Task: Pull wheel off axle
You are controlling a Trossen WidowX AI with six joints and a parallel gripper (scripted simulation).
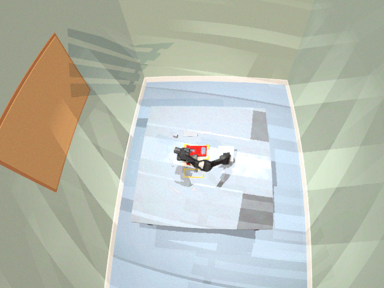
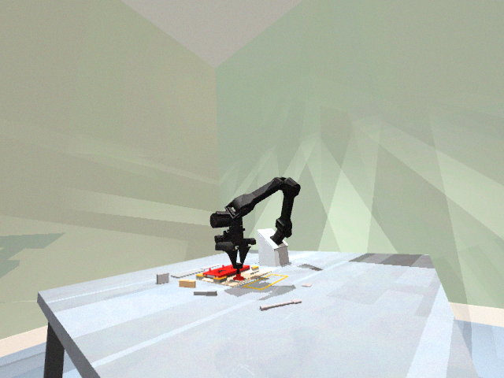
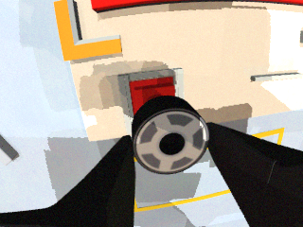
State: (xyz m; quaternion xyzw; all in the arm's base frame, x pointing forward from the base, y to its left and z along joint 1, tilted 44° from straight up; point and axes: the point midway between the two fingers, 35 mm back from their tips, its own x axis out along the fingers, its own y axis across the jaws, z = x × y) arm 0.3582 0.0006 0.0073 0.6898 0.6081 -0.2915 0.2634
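My gripper tip is 2 cm above the axle. Round my gripper tip: wheel right at my gripper tip; then tan block 15 cm to the right, 13 cm ahead, 5 cm below; then thin rod 25 cm to the left, 14 cm ahead, 6 cm below.
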